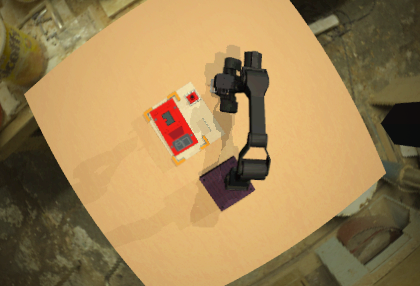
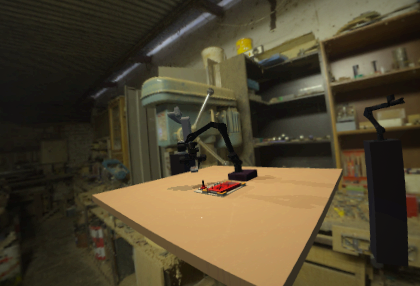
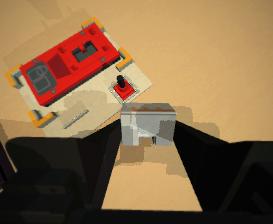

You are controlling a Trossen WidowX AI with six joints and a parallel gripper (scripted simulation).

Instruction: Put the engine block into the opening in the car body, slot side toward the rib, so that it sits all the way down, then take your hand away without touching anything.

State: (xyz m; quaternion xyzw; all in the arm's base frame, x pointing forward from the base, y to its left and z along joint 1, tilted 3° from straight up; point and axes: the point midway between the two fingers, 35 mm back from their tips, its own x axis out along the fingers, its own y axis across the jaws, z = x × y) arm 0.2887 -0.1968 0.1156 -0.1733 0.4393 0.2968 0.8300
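Now: gripper tip 9 cm to the right of the black peg, 9 cm above it and 3 cm short of it. The rest, counted from my gripper tip: engine block (right at my gripper tip).
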